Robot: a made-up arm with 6 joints.
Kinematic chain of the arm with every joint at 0, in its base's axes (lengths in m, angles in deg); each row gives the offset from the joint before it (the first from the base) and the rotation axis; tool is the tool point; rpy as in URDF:
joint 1: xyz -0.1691 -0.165 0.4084 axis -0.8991 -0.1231 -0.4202
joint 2: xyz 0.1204 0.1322 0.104 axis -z
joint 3: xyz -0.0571 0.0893 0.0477 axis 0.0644 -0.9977 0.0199
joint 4: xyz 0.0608 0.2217 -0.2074 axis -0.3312 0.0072 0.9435
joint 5: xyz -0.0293 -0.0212 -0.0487 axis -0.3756 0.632 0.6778
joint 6: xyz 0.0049 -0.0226 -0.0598 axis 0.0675 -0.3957 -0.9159
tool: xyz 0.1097 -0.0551 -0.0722 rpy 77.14 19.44 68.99
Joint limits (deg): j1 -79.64..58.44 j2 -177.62..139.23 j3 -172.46..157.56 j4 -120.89..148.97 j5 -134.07..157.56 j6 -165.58..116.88
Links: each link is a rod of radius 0.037 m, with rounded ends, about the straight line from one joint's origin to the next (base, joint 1, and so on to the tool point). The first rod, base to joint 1, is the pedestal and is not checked.
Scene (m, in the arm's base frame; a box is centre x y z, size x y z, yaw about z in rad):
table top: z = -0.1
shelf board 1: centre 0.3 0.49 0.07 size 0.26 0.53 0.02 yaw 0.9
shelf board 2: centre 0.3 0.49 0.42 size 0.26 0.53 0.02 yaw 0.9
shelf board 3: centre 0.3 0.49 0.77 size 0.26 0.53 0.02 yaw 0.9
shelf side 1: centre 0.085 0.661 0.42 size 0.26 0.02 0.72 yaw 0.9
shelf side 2: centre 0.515 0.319 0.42 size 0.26 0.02 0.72 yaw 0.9
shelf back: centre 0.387 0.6 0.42 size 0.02 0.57 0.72 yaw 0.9
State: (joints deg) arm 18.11 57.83 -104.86 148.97 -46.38 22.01
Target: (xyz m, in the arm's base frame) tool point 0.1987 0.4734 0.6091
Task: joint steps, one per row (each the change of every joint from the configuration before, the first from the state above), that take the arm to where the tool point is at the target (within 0.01 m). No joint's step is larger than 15 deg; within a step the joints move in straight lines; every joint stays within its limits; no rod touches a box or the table.
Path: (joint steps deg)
1: -9.10 0.86 12.33 -14.84 -0.65 8.28
2: -9.10 0.87 12.32 -14.85 -0.64 8.27
3: -9.10 0.86 12.33 -14.84 -0.65 8.28
4: -13.23 13.12 -2.39 -2.89 0.20 -0.09
5: -13.23 13.12 -2.38 -2.89 0.21 -0.09
6: -13.23 13.12 -2.39 -2.89 0.20 -0.10
7: -13.23 13.12 -2.39 -2.89 0.20 -0.09
8: 13.05 -8.62 -9.47 12.88 -0.16 -6.55
9: 13.04 -8.61 -9.48 12.89 -0.15 -6.56
10: 13.05 -8.61 -9.47 12.88 -0.16 -6.55

